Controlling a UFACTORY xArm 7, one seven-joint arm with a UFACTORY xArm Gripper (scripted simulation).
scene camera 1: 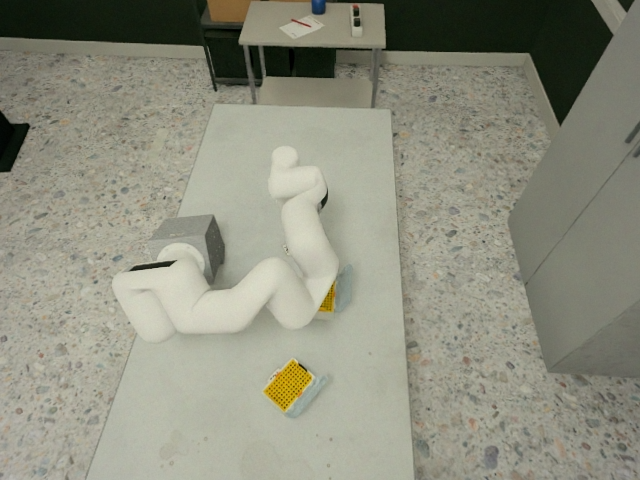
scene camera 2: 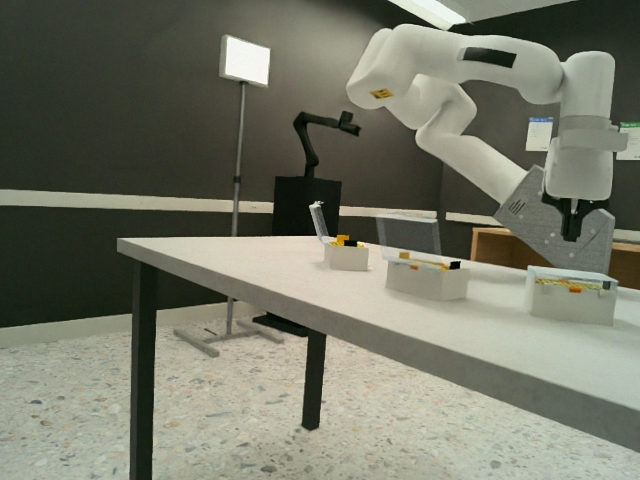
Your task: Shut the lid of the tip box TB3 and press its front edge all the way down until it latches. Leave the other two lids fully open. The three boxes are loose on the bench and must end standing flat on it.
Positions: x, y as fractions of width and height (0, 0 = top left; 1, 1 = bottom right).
In view: a tip box (scene camera 2: 0.53, 0.54), a tip box (scene camera 2: 0.69, 0.59) and a tip box (scene camera 2: 0.85, 0.63).
